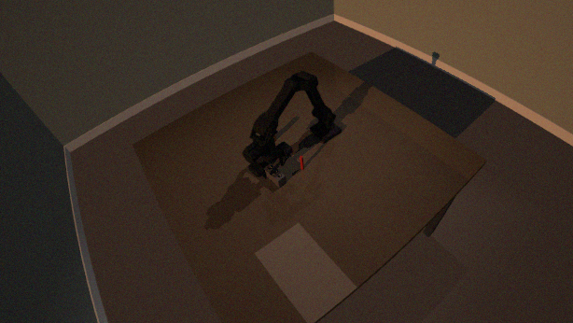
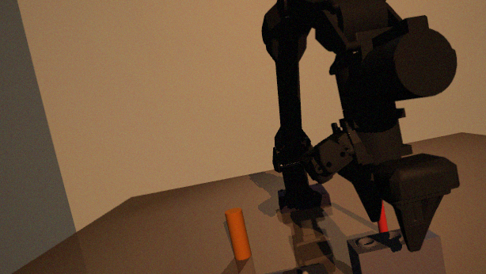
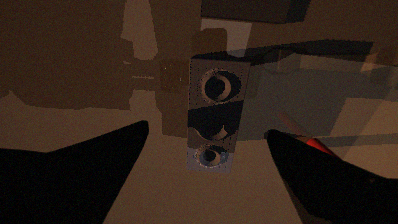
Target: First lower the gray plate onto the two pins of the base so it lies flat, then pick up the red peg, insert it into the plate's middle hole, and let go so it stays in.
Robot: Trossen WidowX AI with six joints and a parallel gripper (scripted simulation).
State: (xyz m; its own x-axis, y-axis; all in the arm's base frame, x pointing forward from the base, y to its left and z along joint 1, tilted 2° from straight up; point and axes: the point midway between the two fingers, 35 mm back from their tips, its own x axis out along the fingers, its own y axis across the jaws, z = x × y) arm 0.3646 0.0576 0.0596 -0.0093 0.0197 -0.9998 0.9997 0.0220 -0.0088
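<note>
Right now my gripper tip is 20 mm above the gray plate. The rest, counted from my gripper tip: orange cylinder: 200 mm to the right, 140 mm behind, 20 mm below; red peg: 130 mm behind, 40 mm to the left, 20 mm below; base: 140 mm to the right, 50 mm below, 20 mm behind.
</note>
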